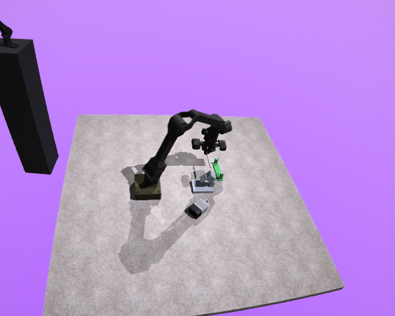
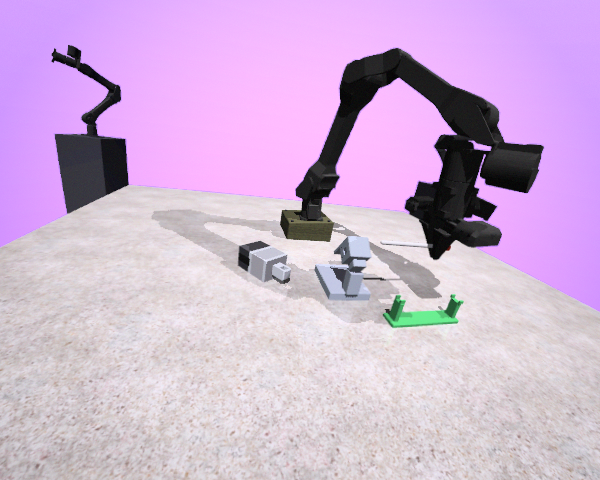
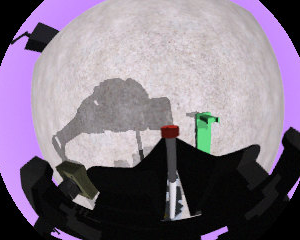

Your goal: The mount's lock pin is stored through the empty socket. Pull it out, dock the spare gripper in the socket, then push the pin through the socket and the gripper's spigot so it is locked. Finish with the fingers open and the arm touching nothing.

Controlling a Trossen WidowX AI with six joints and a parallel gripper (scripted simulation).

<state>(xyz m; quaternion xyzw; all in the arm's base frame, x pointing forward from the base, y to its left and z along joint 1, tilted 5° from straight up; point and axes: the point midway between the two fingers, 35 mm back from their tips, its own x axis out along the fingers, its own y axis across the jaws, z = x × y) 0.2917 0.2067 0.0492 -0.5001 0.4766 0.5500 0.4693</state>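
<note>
Now: gripper tip 8 cm short of the green rest, 5 cm to the left of it and 6 cm above it. From my gripper tip the other things lie so: spare gripper 4 cm behind, 32 cm to the right, 6 cm below; then grey mount 17 cm to the right, 3 cm below.
</note>
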